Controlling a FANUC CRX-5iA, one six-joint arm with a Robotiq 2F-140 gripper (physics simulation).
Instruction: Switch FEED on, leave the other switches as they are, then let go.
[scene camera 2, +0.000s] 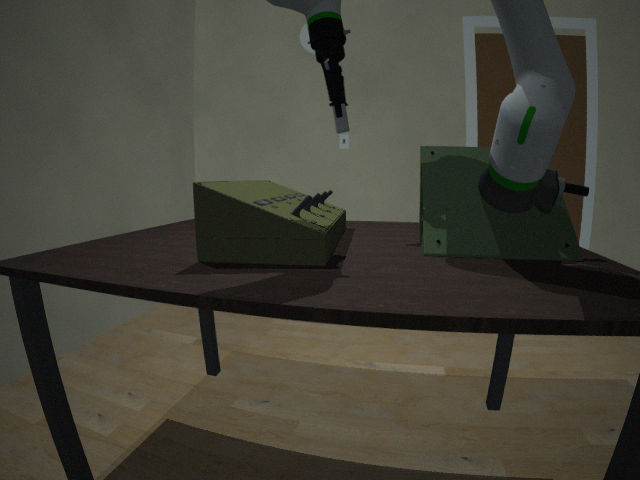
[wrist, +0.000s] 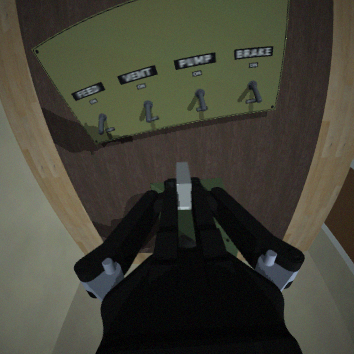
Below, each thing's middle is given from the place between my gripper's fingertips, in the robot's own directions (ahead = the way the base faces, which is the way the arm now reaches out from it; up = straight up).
The switch box (scene camera 2: 254, 222) is 14 cm ahead of my hand, 4 cm to the left of it and 20 cm below it.
